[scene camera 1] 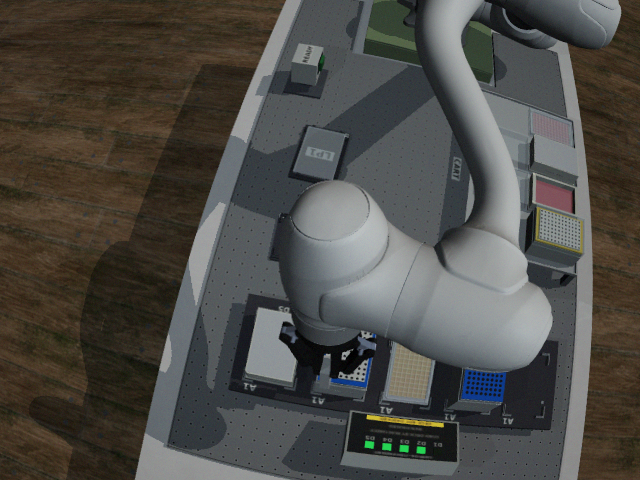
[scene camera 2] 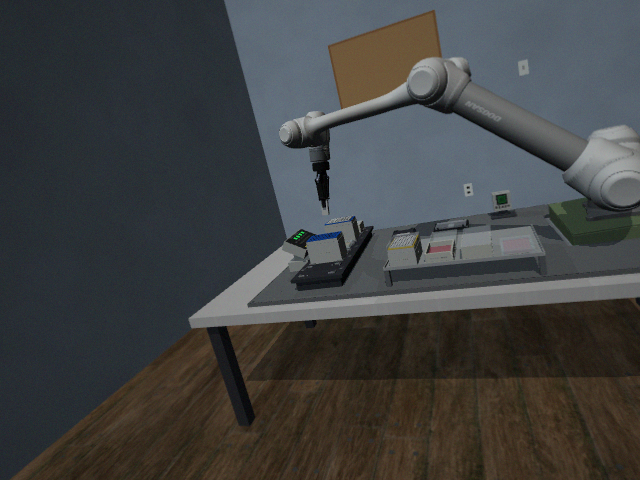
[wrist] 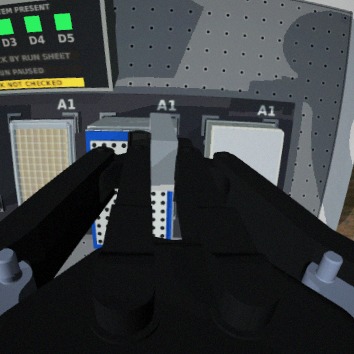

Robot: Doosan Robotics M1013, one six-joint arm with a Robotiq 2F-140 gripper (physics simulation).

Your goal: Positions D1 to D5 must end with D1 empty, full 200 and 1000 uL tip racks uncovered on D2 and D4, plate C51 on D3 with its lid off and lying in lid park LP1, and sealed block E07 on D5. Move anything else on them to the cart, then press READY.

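Observation:
My gripper is shut and empty above the white-topped, blue-rimmed tip rack on D4. Its pads hide part of that rack in the wrist view. A blue tip rack sits on D2. A tan-welled plate is on D3, and a white-topped block on D5. D1 shows bare deck. Lid park LP1 has a pale panel; whether a lid covers it is unclear. The READY box has a green button. Rack labels are unreadable.
The cart carries a yellow-rimmed rack, a red-filled tray, a pale box and a pink plate. The display shows D2-D5 green.

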